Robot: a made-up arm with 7 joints.
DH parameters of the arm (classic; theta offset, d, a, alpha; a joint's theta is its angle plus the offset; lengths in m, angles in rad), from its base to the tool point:
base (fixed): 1.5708 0.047 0 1.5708
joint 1: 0 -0.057 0.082 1.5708
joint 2: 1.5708 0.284 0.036 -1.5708
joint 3: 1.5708 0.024 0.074 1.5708
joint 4: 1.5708 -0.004 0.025 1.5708
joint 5: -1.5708 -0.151 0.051 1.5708
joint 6: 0 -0.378 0.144 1.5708
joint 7: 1.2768 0 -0.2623 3.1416
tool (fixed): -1.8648 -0.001 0 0
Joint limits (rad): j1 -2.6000..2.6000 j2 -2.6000..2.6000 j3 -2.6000..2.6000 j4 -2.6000..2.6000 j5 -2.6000..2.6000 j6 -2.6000..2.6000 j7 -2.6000..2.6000
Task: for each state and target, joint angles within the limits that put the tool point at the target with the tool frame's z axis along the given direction. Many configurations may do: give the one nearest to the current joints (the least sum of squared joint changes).
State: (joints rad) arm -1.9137 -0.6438 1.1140 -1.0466 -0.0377 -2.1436 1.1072
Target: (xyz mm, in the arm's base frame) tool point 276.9 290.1 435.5 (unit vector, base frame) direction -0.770 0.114 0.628
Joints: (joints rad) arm -1.6618 -0.5138 0.4626 -1.4497 0.5354 -1.6858 1.3343
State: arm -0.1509 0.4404 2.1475 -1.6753 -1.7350 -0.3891 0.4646
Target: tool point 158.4 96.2 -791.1 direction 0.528 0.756 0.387
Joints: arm 0.3454 0.3374 1.8410 -1.6042 -1.7873 -0.2144 -0.1563
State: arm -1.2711 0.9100 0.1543 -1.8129 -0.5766 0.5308 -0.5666
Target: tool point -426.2 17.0 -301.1 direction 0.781 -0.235 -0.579
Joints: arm -1.6802 0.7135 0.3209 -1.9655 -0.8908 0.2134 -0.8552
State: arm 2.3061 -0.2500 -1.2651 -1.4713 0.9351 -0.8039 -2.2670
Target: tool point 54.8 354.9 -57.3 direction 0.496 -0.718 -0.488
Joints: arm 1.9969 0.1950 -1.1597 -1.1569 0.9235 -1.2840 -2.6000
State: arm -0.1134 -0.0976 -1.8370 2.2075 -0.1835 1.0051 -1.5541
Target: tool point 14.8 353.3 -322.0 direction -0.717 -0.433 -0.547
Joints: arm -0.3271 0.0154 -1.9294 2.3298 -0.1698 1.0715 -1.5881
